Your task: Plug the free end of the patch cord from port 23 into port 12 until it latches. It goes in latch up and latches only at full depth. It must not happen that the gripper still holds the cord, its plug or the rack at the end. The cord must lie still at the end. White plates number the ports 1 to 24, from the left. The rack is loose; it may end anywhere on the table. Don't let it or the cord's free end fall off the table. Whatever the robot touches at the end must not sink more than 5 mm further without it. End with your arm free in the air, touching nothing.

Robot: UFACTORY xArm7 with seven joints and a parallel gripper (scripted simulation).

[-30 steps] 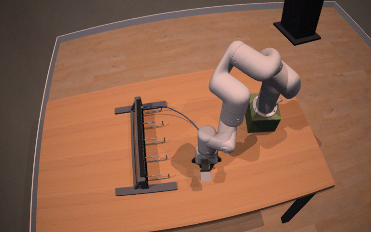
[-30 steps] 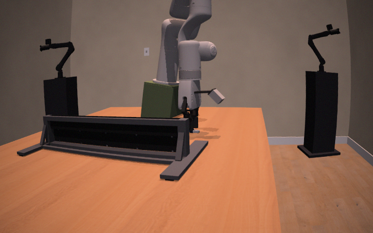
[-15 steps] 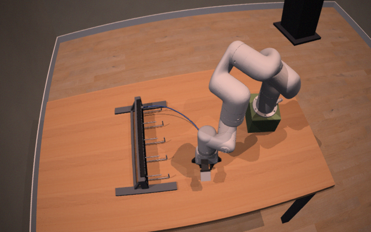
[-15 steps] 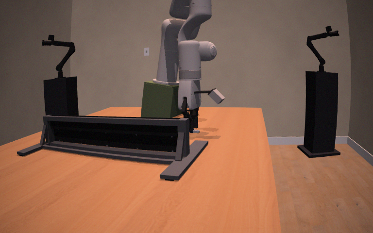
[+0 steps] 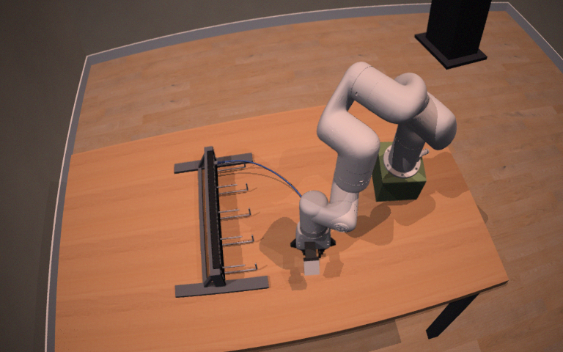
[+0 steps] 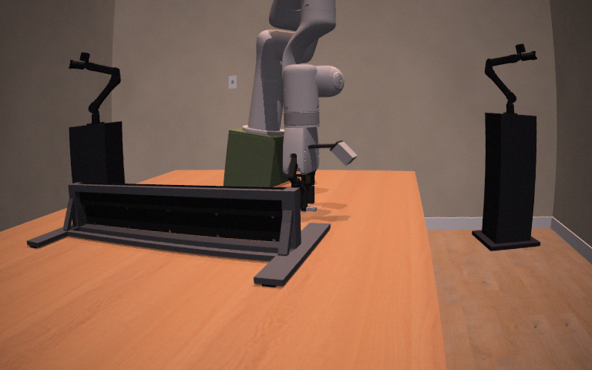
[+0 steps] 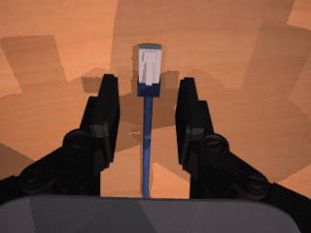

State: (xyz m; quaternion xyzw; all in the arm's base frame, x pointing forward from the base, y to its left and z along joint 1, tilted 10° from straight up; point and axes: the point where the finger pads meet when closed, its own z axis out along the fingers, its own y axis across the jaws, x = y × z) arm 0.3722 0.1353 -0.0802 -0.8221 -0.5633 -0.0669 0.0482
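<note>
Right now the cord plug is 1 cm ahead of my hand, 2 cm to the left of it and 2 cm below it.
</note>
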